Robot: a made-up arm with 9 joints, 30 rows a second.
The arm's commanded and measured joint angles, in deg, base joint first. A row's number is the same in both.
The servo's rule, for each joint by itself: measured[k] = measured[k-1] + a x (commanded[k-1-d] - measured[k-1]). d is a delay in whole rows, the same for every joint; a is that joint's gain. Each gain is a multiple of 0.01, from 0.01 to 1. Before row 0 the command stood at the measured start. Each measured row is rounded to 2 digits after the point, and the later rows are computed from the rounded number. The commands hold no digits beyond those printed.
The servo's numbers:
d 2
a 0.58 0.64 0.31 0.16 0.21 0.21 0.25 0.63 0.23
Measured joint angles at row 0:
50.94 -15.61 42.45 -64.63 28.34 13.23 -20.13 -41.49 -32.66
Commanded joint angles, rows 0 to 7:
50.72 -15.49 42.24 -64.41 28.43 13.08 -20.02 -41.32 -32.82
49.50 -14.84 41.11 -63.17 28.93 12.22 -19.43 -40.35 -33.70
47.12 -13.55 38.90 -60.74 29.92 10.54 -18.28 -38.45 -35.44
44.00 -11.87 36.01 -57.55 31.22 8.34 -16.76 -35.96 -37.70
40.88 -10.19 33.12 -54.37 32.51 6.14 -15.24 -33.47 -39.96
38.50 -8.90 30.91 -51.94 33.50 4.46 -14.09 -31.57 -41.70
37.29 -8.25 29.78 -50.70 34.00 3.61 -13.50 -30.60 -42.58
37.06 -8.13 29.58 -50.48 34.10 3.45 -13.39 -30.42 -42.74
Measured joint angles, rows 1 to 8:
50.94 -15.61 42.45 -64.63 28.34 13.23 -20.13 -41.49 -32.66
50.94 -15.61 42.45 -64.63 28.34 13.23 -20.13 -41.49 -32.66
50.81 -15.53 42.38 -64.59 28.36 13.20 -20.10 -41.38 -32.70
50.05 -15.09 41.99 -64.36 28.48 12.99 -19.93 -40.73 -32.93
48.35 -14.10 41.03 -63.78 28.78 12.48 -19.52 -39.29 -33.51
45.83 -12.67 39.47 -62.78 29.29 11.61 -18.83 -37.19 -34.47
42.96 -11.08 37.50 -61.43 29.97 10.46 -17.93 -34.85 -35.73
40.37 -9.68 35.46 -59.91 30.71 9.20 -16.97 -32.78 -37.10

